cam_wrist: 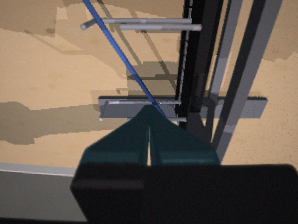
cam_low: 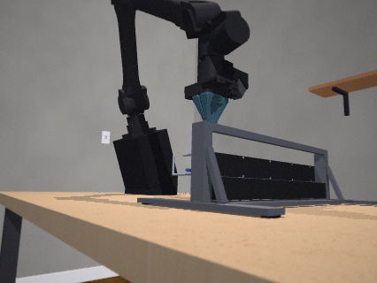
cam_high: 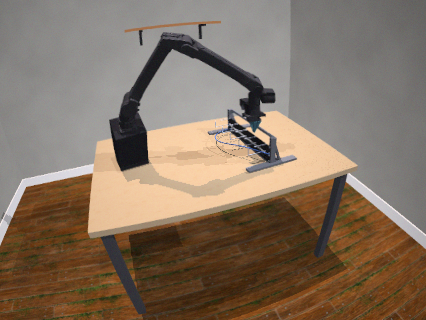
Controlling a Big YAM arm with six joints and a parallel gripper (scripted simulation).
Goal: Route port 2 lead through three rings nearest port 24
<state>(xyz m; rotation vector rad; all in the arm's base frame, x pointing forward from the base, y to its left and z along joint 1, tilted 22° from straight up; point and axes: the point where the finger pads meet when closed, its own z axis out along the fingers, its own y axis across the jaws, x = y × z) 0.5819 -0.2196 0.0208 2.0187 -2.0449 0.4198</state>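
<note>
Right now my hand is 15 cm to the right of the grey rack, 9 cm above it and 6 cm short of it.
</note>
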